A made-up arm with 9 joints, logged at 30 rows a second.
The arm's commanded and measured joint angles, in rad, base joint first. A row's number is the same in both.
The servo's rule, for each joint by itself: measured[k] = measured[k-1] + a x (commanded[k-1-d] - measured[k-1]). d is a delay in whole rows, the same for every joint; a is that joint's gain. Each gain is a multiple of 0.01, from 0.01 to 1. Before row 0 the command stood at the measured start. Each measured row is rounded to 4 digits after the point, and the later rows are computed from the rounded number. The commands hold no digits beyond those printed.
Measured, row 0: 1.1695, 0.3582, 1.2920, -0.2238, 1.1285, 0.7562, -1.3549, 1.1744, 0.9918
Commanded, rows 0 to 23: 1.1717, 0.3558, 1.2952, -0.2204, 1.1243, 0.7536, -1.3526, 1.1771, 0.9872; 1.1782, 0.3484, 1.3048, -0.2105, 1.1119, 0.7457, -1.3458, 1.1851, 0.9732; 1.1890, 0.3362, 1.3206, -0.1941, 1.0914, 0.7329, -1.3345, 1.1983, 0.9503; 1.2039, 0.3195, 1.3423, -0.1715, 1.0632, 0.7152, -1.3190, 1.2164, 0.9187; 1.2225, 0.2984, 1.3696, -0.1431, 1.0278, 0.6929, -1.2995, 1.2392, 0.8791; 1.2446, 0.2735, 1.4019, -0.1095, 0.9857, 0.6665, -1.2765, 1.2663, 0.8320; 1.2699, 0.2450, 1.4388, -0.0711, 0.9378, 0.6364, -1.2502, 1.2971, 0.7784; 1.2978, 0.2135, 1.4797, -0.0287, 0.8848, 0.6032, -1.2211, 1.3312, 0.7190; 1.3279, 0.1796, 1.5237, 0.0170, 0.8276, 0.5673, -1.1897, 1.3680, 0.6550; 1.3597, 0.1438, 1.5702, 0.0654, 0.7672, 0.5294, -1.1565, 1.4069, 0.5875; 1.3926, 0.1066, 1.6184, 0.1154, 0.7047, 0.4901, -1.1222, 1.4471, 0.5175; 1.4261, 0.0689, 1.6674, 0.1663, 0.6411, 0.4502, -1.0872, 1.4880, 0.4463; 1.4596, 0.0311, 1.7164, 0.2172, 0.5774, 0.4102, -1.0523, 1.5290, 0.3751; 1.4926, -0.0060, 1.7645, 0.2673, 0.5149, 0.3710, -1.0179, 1.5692, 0.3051; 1.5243, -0.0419, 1.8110, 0.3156, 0.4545, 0.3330, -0.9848, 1.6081, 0.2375; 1.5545, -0.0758, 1.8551, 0.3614, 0.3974, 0.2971, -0.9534, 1.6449, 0.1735; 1.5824, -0.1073, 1.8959, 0.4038, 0.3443, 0.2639, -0.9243, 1.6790, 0.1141; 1.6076, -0.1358, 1.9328, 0.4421, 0.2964, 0.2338, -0.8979, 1.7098, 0.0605; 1.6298, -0.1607, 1.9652, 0.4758, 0.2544, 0.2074, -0.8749, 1.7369, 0.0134; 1.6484, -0.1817, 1.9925, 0.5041, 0.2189, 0.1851, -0.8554, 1.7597, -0.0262; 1.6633, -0.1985, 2.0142, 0.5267, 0.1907, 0.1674, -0.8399, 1.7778, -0.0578; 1.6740, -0.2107, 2.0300, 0.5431, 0.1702, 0.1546, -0.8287, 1.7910, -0.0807; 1.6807, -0.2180, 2.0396, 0.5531, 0.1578, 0.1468, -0.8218, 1.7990, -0.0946; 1.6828, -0.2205, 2.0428, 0.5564, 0.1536, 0.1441, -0.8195, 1.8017, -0.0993
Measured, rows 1 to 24: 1.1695, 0.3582, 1.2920, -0.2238, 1.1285, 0.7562, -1.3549, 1.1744, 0.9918; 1.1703, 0.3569, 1.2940, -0.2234, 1.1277, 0.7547, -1.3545, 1.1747, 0.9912; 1.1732, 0.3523, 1.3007, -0.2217, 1.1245, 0.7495, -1.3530, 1.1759, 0.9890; 1.1790, 0.3436, 1.3130, -0.2181, 1.1179, 0.7399, -1.3499, 1.1786, 0.9844; 1.1882, 0.3306, 1.3312, -0.2120, 1.1070, 0.7256, -1.3446, 1.1831, 0.9765; 1.2009, 0.3132, 1.3550, -0.2030, 1.0912, 0.7066, -1.3369, 1.1898, 0.9648; 1.2171, 0.2918, 1.3841, -0.1908, 1.0701, 0.6833, -1.3266, 1.1990, 0.9489; 1.2366, 0.2665, 1.4180, -0.1752, 1.0436, 0.6561, -1.3136, 1.2108, 0.9284; 1.2592, 0.2379, 1.4563, -0.1562, 1.0118, 0.6254, -1.2979, 1.2252, 0.9033; 1.2846, 0.2064, 1.4981, -0.1337, 0.9750, 0.5917, -1.2795, 1.2423, 0.8735; 1.3124, 0.1726, 1.5428, -0.1078, 0.9334, 0.5556, -1.2586, 1.2621, 0.8392; 1.3421, 0.1370, 1.5897, -0.0788, 0.8877, 0.5176, -1.2354, 1.2843, 0.8006; 1.3732, 0.1002, 1.6379, -0.0469, 0.8384, 0.4785, -1.2102, 1.3087, 0.7581; 1.4052, 0.0629, 1.6866, -0.0126, 0.7862, 0.4389, -1.1834, 1.3351, 0.7121; 1.4375, 0.0257, 1.7349, 0.0238, 0.7319, 0.3995, -1.1553, 1.3632, 0.6633; 1.4696, -0.0108, 1.7821, 0.0617, 0.6764, 0.3609, -1.1263, 1.3926, 0.6122; 1.5010, -0.0459, 1.8274, 0.1007, 0.6206, 0.3239, -1.0969, 1.4229, 0.5596; 1.5311, -0.0791, 1.8699, 0.1401, 0.5653, 0.2891, -1.0676, 1.4536, 0.5061; 1.5594, -0.1097, 1.9089, 0.1794, 0.5115, 0.2570, -1.0388, 1.4843, 0.4526; 1.5854, -0.1372, 1.9438, 0.2179, 0.4601, 0.2282, -1.0109, 1.5146, 0.3999; 1.6087, -0.1612, 1.9740, 0.2551, 0.4119, 0.2032, -0.9845, 1.5440, 0.3488; 1.6289, -0.1813, 1.9989, 0.2904, 0.3677, 0.1824, -0.9599, 1.5721, 0.3000; 1.6456, -0.1972, 2.0182, 0.3233, 0.3282, 0.1663, -0.9376, 1.5984, 0.2543; 1.6586, -0.2084, 2.0315, 0.3532, 0.2941, 0.1550, -0.9179, 1.6225, 0.2124
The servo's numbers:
d 1
a 0.37 0.54 0.62 0.13 0.20 0.58 0.17 0.12 0.12

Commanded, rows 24 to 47: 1.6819, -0.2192, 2.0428, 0.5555, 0.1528, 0.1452, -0.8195, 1.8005, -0.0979; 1.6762, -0.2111, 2.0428, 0.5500, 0.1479, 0.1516, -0.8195, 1.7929, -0.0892; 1.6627, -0.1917, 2.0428, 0.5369, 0.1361, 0.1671, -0.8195, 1.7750, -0.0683; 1.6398, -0.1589, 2.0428, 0.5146, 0.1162, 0.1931, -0.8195, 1.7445, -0.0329; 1.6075, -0.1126, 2.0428, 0.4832, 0.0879, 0.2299, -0.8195, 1.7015, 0.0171; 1.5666, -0.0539, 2.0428, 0.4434, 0.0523, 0.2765, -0.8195, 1.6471, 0.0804; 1.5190, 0.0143, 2.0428, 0.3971, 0.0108, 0.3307, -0.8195, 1.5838, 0.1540; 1.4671, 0.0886, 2.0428, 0.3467, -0.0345, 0.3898, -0.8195, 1.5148, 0.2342; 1.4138, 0.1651, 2.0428, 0.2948, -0.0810, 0.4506, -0.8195, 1.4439, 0.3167; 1.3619, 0.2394, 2.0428, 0.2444, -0.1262, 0.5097, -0.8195, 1.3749, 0.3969; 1.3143, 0.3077, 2.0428, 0.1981, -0.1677, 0.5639, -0.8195, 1.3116, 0.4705; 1.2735, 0.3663, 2.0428, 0.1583, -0.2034, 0.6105, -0.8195, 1.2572, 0.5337; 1.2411, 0.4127, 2.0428, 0.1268, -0.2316, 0.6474, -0.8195, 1.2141, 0.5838; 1.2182, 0.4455, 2.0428, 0.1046, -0.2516, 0.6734, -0.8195, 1.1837, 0.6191; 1.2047, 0.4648, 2.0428, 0.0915, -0.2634, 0.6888, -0.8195, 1.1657, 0.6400; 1.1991, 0.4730, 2.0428, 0.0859, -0.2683, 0.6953, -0.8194, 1.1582, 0.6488; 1.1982, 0.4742, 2.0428, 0.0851, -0.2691, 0.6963, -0.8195, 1.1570, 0.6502; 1.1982, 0.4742, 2.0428, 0.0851, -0.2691, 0.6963, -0.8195, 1.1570, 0.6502; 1.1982, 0.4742, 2.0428, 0.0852, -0.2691, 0.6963, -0.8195, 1.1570, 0.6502; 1.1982, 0.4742, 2.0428, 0.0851, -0.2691, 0.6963, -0.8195, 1.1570, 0.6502; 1.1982, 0.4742, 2.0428, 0.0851, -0.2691, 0.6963, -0.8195, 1.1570, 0.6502; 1.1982, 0.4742, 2.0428, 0.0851, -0.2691, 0.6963, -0.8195, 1.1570, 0.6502; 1.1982, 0.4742, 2.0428, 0.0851, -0.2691, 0.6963, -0.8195, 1.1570, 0.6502; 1.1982, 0.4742, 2.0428, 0.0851, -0.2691, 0.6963, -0.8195, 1.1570, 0.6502
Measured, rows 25 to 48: 1.6676, -0.2149, 2.0385, 0.3796, 0.2660, 0.1487, -0.9012, 1.6440, 0.1750; 1.6729, -0.2172, 2.0412, 0.4025, 0.2434, 0.1467, -0.8873, 1.6628, 0.1423; 1.6741, -0.2139, 2.0422, 0.4217, 0.2243, 0.1495, -0.8758, 1.6784, 0.1145; 1.6699, -0.2019, 2.0426, 0.4367, 0.2067, 0.1597, -0.8662, 1.6900, 0.0926; 1.6588, -0.1787, 2.0427, 0.4468, 0.1886, 0.1791, -0.8583, 1.6965, 0.0775; 1.6398, -0.1430, 2.0428, 0.4515, 0.1685, 0.2086, -0.8517, 1.6971, 0.0703; 1.6127, -0.0949, 2.0428, 0.4504, 0.1453, 0.2480, -0.8462, 1.6911, 0.0715; 1.5780, -0.0359, 2.0428, 0.4435, 0.1184, 0.2960, -0.8417, 1.6782, 0.0814; 1.5370, 0.0313, 2.0428, 0.4309, 0.0878, 0.3504, -0.8379, 1.6586, 0.0997; 1.4914, 0.1036, 2.0428, 0.4132, 0.0540, 0.4085, -0.8348, 1.6328, 0.1257; 1.4435, 0.1769, 2.0428, 0.3913, 0.0180, 0.4672, -0.8322, 1.6019, 0.1582; 1.3957, 0.2475, 2.0428, 0.3662, -0.0191, 0.5233, -0.8300, 1.5671, 0.1957; 1.3505, 0.3117, 2.0428, 0.3392, -0.0560, 0.5739, -0.8282, 1.5299, 0.2363; 1.3100, 0.3662, 2.0428, 0.3116, -0.0911, 0.6165, -0.8267, 1.4920, 0.2780; 1.2760, 0.4090, 2.0428, 0.2847, -0.1232, 0.6495, -0.8255, 1.4550, 0.3189; 1.2496, 0.4391, 2.0428, 0.2596, -0.1512, 0.6723, -0.8245, 1.4203, 0.3574; 1.2309, 0.4574, 2.0428, 0.2370, -0.1746, 0.6856, -0.8236, 1.3888, 0.3924; 1.2188, 0.4665, 2.0428, 0.2173, -0.1935, 0.6918, -0.8229, 1.3610, 0.4233; 1.2112, 0.4707, 2.0428, 0.2001, -0.2086, 0.6944, -0.8223, 1.3365, 0.4505; 1.2064, 0.4726, 2.0428, 0.1852, -0.2207, 0.6955, -0.8218, 1.3150, 0.4745; 1.2034, 0.4735, 2.0428, 0.1722, -0.2304, 0.6960, -0.8214, 1.2960, 0.4956; 1.2015, 0.4739, 2.0428, 0.1609, -0.2381, 0.6962, -0.8211, 1.2793, 0.5142; 1.2003, 0.4741, 2.0428, 0.1510, -0.2443, 0.6963, -0.8208, 1.2646, 0.5305; 1.1995, 0.4742, 2.0428, 0.1424, -0.2493, 0.6963, -0.8206, 1.2517, 0.5449
